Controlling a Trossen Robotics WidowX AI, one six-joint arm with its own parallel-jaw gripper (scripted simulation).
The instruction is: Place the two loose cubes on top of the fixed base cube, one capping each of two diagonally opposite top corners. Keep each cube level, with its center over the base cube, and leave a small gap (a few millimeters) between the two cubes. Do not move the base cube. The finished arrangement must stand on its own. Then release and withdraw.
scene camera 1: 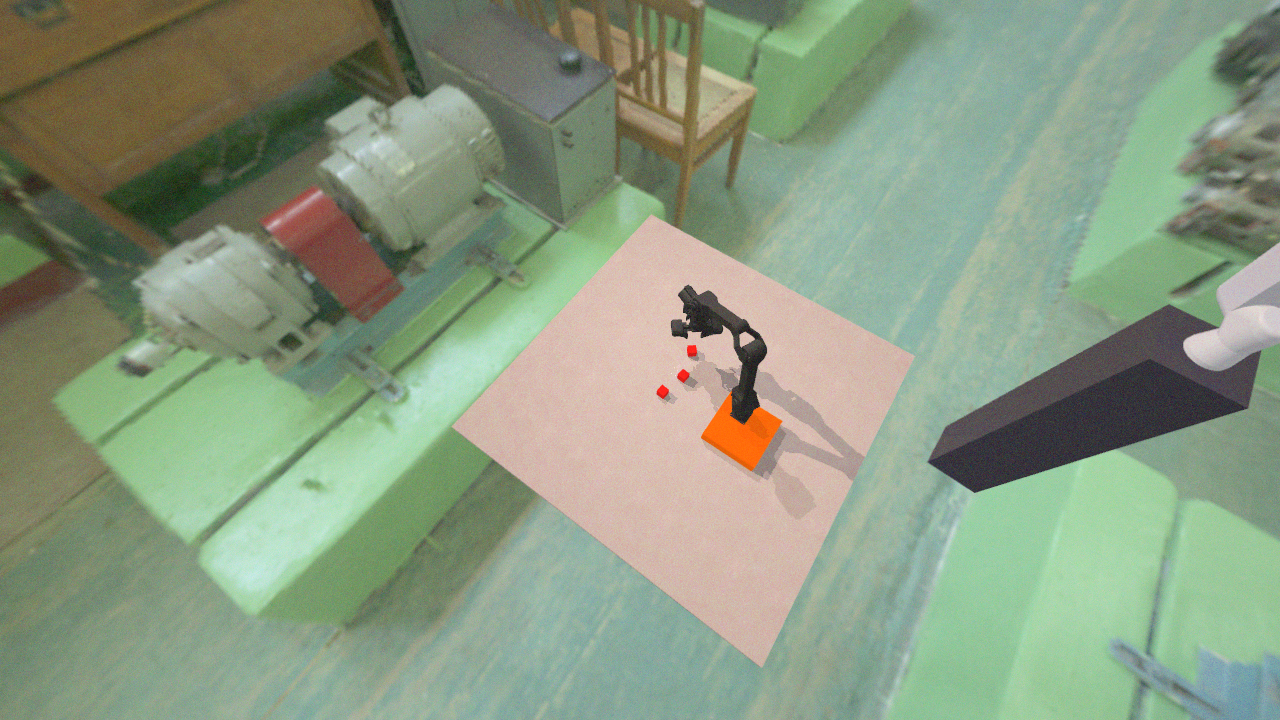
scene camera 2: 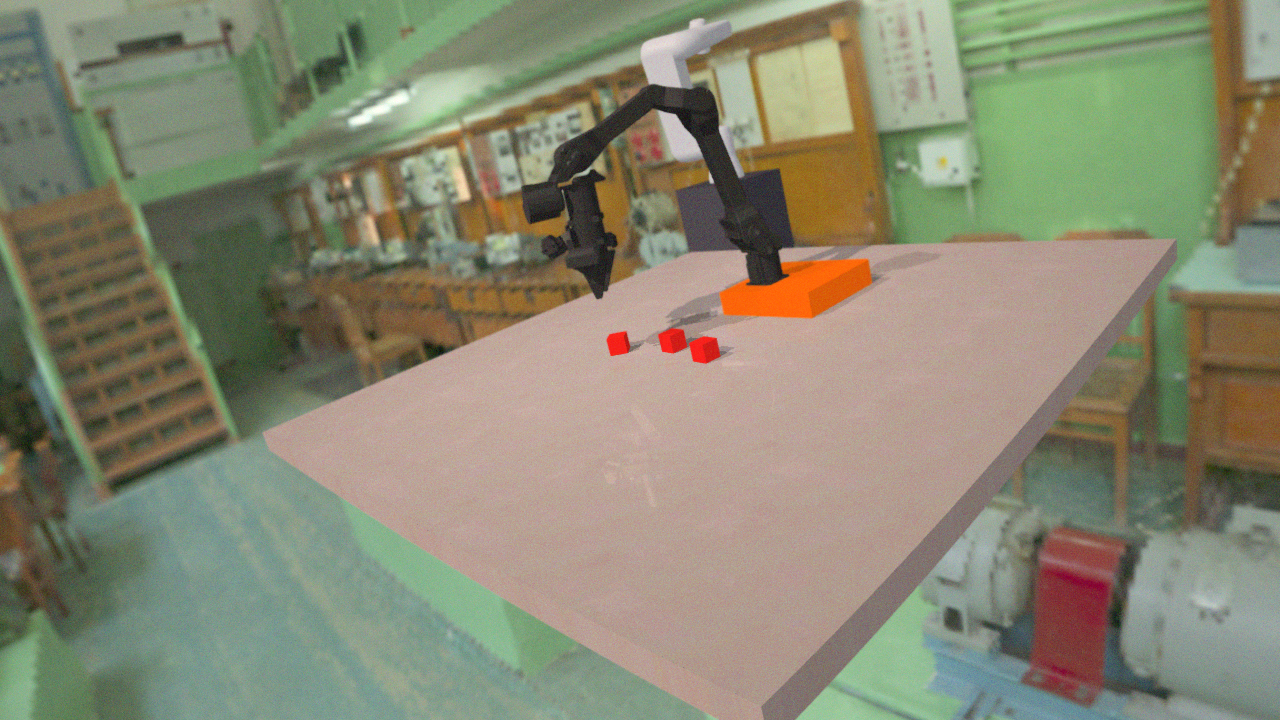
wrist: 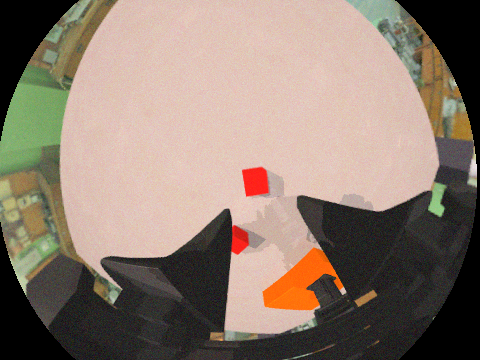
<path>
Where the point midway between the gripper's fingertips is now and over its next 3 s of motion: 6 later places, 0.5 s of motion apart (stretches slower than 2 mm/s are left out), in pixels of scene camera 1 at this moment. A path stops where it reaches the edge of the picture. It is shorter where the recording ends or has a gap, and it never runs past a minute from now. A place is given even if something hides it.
My gripper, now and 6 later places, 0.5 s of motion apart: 693,337; 692,345; 692,348; 691,350; 692,347; 693,341; 694,338
</path>
